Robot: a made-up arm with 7 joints. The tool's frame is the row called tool.
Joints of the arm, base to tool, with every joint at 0 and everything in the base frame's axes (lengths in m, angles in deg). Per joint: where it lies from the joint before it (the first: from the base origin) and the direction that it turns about. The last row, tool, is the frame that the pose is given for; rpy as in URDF.
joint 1: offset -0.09 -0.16 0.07 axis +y
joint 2: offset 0.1 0 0.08 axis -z
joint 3: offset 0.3 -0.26 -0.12 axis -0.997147 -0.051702 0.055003
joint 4: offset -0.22 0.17 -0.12 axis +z
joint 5: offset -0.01 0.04 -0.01 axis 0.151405 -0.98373 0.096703
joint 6: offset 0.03 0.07 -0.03 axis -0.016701 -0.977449 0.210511
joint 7: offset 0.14 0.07 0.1 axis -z
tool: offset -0.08 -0.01 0 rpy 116.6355 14.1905 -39.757
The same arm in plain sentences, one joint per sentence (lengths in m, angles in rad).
The arm has seven revolute joints in a row. What follows holds with every joint at zero, and every direction is one of the base frame's.
Joint 1 lies 0.09 m along -x and 0.16 m along -y and 0.07 m along +z from the base frame's origin and turns about +y.
Joint 2 lies 0.1 m along +x and 0.08 m along +z from joint 1 and turns about -z.
Joint 3 lies 0.3 m along +x and 0.26 m along -y and 0.12 m along -z from joint 2 and turns about the direction (-0.997147, -0.051702, 0.055003).
Joint 4 lies 0.22 m along -x and 0.17 m along +y and 0.12 m along -z from joint 3 and turns about +z.
Joint 5 lies 0.01 m along -x and 0.04 m along +y and 0.01 m along -z from joint 4 and turns about the direction (0.151405, -0.98373, 0.096703).
Joint 6 lies 0.03 m along +x and 0.07 m along +y and 0.03 m along -z from joint 5 and turns about the direction (-0.016701, -0.977449, 0.210511).
Joint 7 lies 0.14 m along +x and 0.07 m along +y and 0.1 m along +z from joint 6 and turns about -z.
The tool frame, which is the frame that the pose is given for, lies 0.08 m along -x and 0.01 m along -y from joint 7; its axes are the base frame's turned by roll 2.0357, pitch 0.2477 and yaw -0.6939 rad (as in URDF: about the fixed x, then y, then z).

